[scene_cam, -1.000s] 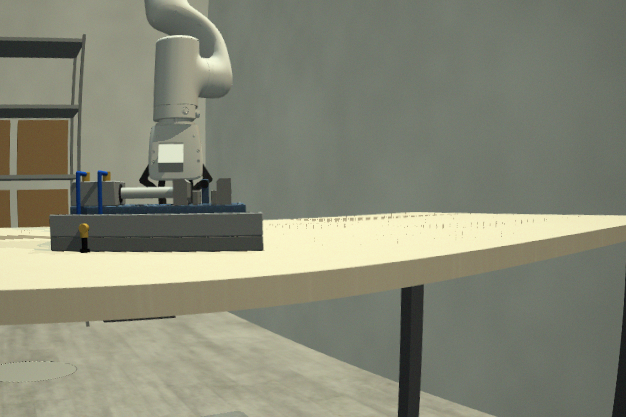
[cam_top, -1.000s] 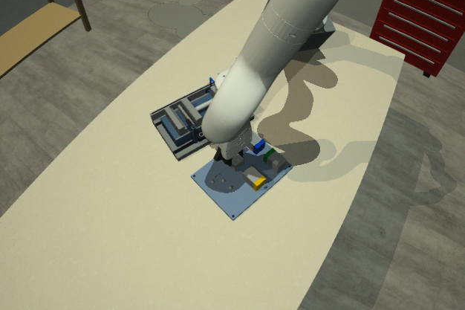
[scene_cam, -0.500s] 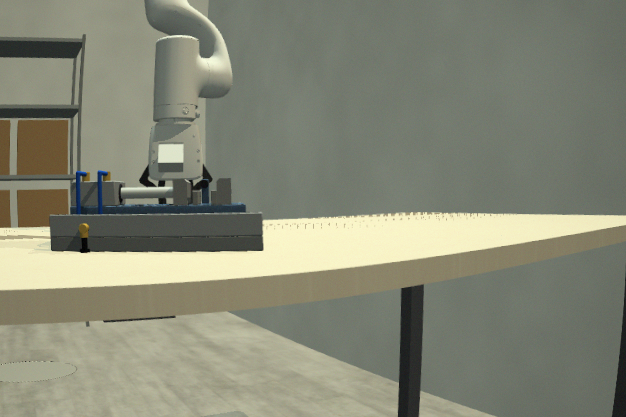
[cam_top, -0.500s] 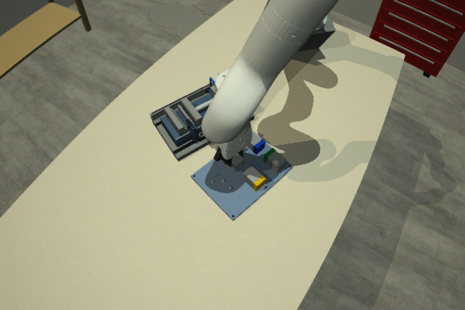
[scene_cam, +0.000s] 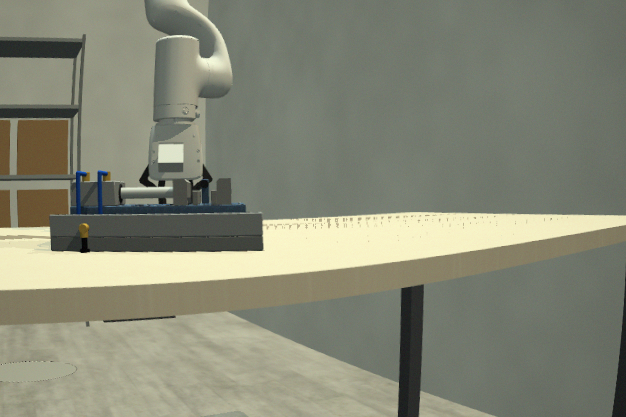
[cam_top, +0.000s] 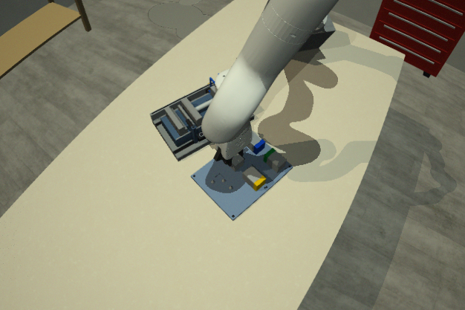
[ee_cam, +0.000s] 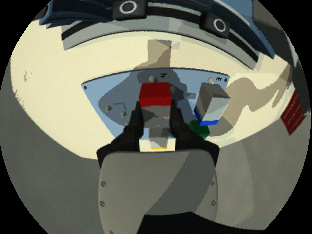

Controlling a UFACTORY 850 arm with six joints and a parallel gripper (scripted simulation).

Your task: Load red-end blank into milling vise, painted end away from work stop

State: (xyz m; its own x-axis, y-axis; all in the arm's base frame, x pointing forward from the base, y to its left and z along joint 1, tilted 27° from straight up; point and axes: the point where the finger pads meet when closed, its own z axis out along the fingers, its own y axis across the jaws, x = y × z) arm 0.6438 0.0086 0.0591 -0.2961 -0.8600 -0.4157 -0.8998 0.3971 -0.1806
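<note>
My gripper is now 20 mm above the red-ended blank. Also, from my hand: yellow-ended blank (30 mm ahead, 90 mm to the left, 20 mm below); then blue-ended blank (90 mm behind, 30 mm to the left, 20 mm below); then blue infeed plate (10 mm ahead, 40 mm to the left, 40 mm below).
</note>
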